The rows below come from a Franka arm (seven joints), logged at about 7 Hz.
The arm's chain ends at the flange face. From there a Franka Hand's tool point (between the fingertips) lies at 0.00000 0.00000 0.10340 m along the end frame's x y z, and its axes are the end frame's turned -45 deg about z.
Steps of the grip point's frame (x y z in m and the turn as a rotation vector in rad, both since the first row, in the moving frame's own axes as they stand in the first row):
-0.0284 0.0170 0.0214 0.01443 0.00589 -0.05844
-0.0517 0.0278 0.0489 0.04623 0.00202 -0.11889
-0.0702 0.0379 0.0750 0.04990 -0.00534 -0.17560
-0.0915 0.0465 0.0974 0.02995 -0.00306 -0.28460
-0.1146 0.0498 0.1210 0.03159 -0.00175 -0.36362
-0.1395 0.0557 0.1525 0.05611 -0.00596 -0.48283
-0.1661 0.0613 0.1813 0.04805 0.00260 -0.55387
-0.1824 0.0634 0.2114 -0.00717 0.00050 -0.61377
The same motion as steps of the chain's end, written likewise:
-0.0074 0.0336 0.0214 0.01437 -0.00604 -0.05844
-0.0135 0.0595 0.0490 0.03412 -0.03126 -0.11889
-0.0185 0.0793 0.0751 0.03151 -0.03906 -0.17560
-0.0292 0.0992 0.0974 0.01901 -0.02334 -0.28460
-0.0430 0.1179 0.1211 0.02110 -0.02357 -0.36362
-0.0540 0.1405 0.1527 0.03546 -0.04389 -0.48283
-0.0700 0.1634 0.1814 0.03581 -0.03214 -0.55387
-0.0848 0.1735 0.2114 -0.00472 0.00542 -0.61377

